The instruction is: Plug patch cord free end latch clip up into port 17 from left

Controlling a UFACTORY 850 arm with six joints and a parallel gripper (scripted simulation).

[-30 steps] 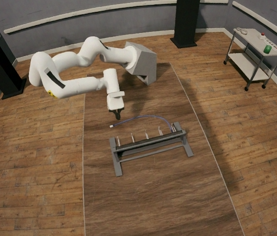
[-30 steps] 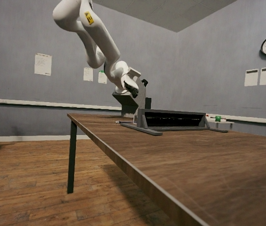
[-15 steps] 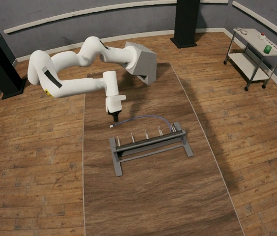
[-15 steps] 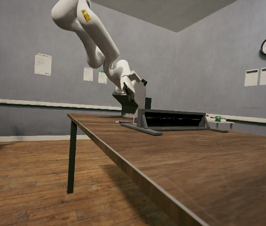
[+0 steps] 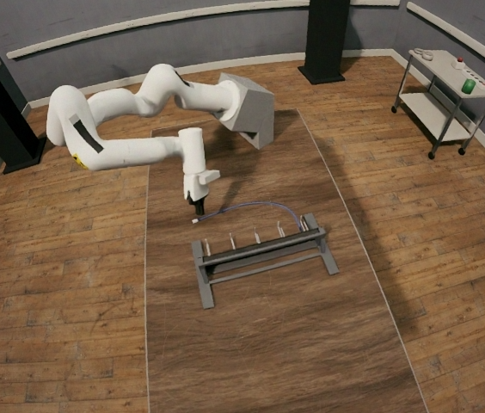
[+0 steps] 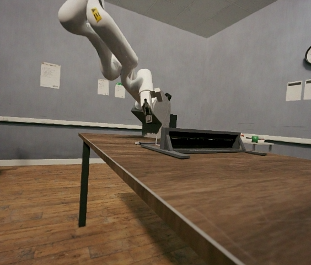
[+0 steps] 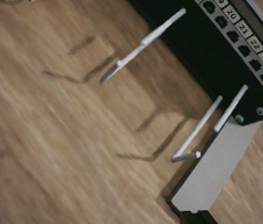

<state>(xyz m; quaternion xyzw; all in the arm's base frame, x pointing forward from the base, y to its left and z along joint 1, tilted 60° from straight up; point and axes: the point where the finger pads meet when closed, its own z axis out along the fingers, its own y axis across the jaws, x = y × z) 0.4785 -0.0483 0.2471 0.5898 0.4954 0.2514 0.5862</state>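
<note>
Now: the white plug 120 mm below my hand, 50 mm behind it and 30 mm to the right of it.
</note>
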